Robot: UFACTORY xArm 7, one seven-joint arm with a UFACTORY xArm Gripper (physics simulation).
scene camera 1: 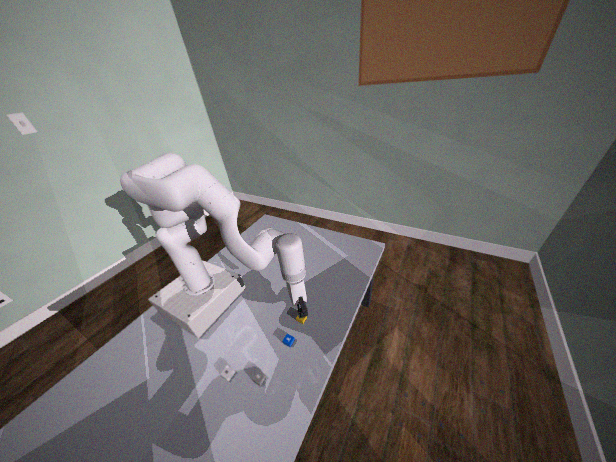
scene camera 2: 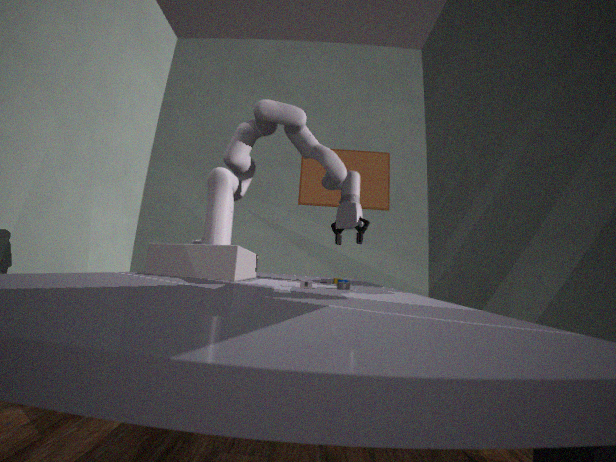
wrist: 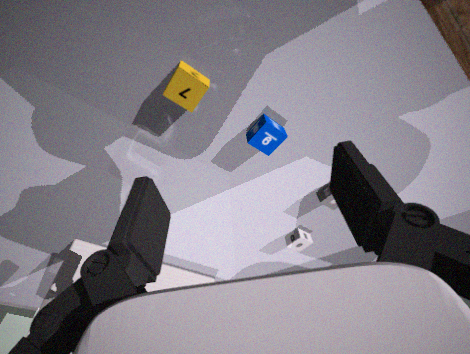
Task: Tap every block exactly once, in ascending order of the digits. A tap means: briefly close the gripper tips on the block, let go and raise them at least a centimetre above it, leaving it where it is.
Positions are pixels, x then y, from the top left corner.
Scene:
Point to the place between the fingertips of the gripper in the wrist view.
At 244, 180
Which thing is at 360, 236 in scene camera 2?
The gripper.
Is the gripper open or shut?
Open.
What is the gripper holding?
Nothing.

